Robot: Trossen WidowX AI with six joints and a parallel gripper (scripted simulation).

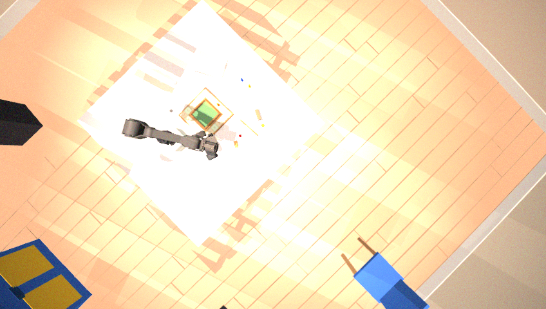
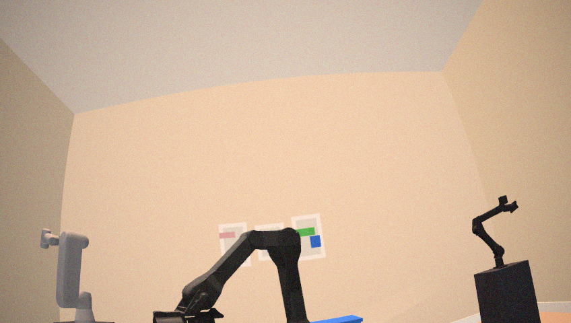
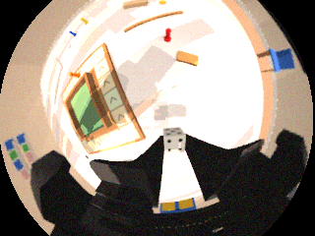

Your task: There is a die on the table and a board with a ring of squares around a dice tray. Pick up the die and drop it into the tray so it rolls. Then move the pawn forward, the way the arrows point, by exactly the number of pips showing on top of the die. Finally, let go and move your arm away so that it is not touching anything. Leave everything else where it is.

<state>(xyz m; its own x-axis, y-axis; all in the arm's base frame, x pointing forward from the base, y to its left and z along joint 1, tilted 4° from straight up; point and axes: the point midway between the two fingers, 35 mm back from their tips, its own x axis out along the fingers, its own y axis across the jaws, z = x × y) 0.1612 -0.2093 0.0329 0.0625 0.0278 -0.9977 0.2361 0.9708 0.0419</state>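
The green dice tray lies 11 cm ahead of my gripper tip, 22 cm to the left of it and 7 cm below it. The rest, counted from my gripper tip: blue pawn: 47 cm ahead, 23 cm to the left, 6 cm below; red pawn: 19 cm ahead, 6 cm to the right, 6 cm below.
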